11 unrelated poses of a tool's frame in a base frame.
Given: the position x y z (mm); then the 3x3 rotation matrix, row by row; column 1 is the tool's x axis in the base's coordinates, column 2 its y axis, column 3 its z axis. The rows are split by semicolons.
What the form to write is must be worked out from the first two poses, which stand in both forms.
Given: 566 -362 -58; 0.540 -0.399 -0.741; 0.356 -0.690 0.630; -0.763 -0.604 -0.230
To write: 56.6 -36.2 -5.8 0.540 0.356 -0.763 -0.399 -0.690 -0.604
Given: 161 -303 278; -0.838 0.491 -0.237; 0.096 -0.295 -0.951; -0.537 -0.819 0.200
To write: 16.1 -30.3 27.8 -0.838 0.096 -0.537 0.491 -0.295 -0.819
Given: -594 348 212; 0.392 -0.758 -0.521; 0.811 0.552 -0.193; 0.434 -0.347 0.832
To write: -59.4 34.8 21.2 0.392 0.811 0.434 -0.758 0.552 -0.347
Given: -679 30 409; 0.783 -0.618 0.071; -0.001 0.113 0.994; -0.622 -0.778 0.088
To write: -67.9 3.0 40.9 0.783 -0.001 -0.622 -0.618 0.113 -0.778
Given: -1 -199 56; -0.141 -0.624 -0.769; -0.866 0.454 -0.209; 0.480 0.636 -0.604
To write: -0.1 -19.9 5.6 -0.141 -0.866 0.480 -0.624 0.454 0.636
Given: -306 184 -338; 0.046 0.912 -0.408; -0.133 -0.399 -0.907; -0.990 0.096 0.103
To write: -30.6 18.4 -33.8 0.046 -0.133 -0.990 0.912 -0.399 0.096
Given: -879 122 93; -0.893 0.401 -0.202; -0.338 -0.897 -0.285; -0.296 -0.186 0.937
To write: -87.9 12.2 9.3 -0.893 -0.338 -0.296 0.401 -0.897 -0.186
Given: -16 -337 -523; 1.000 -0.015 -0.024; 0.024 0.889 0.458; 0.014 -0.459 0.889
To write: -1.6 -33.7 -52.3 1.000 0.024 0.014 -0.015 0.889 -0.459
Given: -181 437 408; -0.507 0.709 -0.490; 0.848 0.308 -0.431; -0.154 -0.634 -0.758
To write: -18.1 43.7 40.8 -0.507 0.848 -0.154 0.709 0.308 -0.634
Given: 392 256 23; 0.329 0.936 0.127; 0.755 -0.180 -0.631; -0.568 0.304 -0.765
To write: 39.2 25.6 2.3 0.329 0.755 -0.568 0.936 -0.180 0.304
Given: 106 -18 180; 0.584 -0.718 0.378; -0.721 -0.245 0.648; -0.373 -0.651 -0.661
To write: 10.6 -1.8 18.0 0.584 -0.721 -0.373 -0.718 -0.245 -0.651
